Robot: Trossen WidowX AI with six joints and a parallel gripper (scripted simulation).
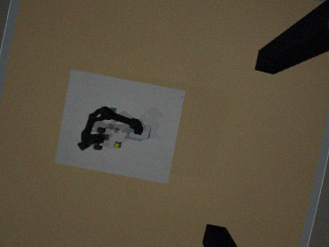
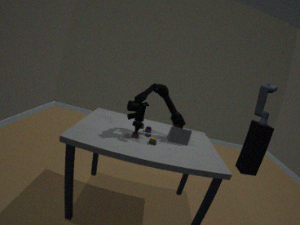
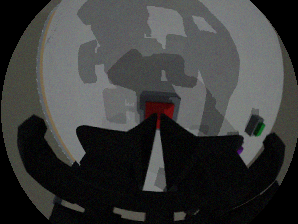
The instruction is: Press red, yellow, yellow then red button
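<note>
Now: gripper tip 1 cm above the red button. The rest, counted from my gripper tip: yellow button: 13 cm behind, 5 cm to the left; then green button: 1 cm behind, 26 cm to the right.
</note>
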